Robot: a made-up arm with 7 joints.
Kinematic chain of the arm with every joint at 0, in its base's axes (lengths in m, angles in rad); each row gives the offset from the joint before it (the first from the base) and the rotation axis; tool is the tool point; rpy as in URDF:
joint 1: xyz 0 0 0.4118 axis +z
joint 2: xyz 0 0 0 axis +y
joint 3: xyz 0 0 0.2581 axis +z
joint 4: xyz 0.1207 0 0 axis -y
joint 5: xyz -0.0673 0 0.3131 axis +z
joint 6: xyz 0 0 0 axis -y
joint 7: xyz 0.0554 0 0 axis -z
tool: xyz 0 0 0 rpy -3.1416 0 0
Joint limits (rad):
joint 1: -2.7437..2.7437
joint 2: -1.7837..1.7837
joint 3: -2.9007..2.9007
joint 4: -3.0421..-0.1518
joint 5: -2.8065..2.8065
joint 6: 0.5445..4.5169
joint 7: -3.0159..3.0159
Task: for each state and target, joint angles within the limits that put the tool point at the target. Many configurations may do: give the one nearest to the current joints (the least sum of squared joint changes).
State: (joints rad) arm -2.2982 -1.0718 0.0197 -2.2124 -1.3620 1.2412 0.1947
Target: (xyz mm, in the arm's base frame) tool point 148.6 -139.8 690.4
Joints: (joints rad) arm -1.9040 -1.4167 0.6200 -2.6726 -1.3271 1.2709 0.1947
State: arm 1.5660 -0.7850 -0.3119 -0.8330 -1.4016 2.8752 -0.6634
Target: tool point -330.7 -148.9 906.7
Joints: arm 0.9633 -1.0842 0.4125 -0.9534 -1.4444 2.9360 -0.6634
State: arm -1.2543 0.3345 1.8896 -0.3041 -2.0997 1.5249 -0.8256
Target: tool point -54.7 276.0 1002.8
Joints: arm -0.7849 -0.2035 2.1823 -0.3700 -2.1002 1.5658 -0.8256
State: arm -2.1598 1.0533 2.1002 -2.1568 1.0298 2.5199 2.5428
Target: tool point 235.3 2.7 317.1
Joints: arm -1.7273 1.0673 1.4694 -3.0421 1.2107 2.4564 2.5428
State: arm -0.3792 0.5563 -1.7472 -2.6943 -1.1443 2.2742 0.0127
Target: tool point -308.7 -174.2 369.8
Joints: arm -1.0890 0.6786 -1.5508 -2.6731 -1.1206 2.1691 0.0127
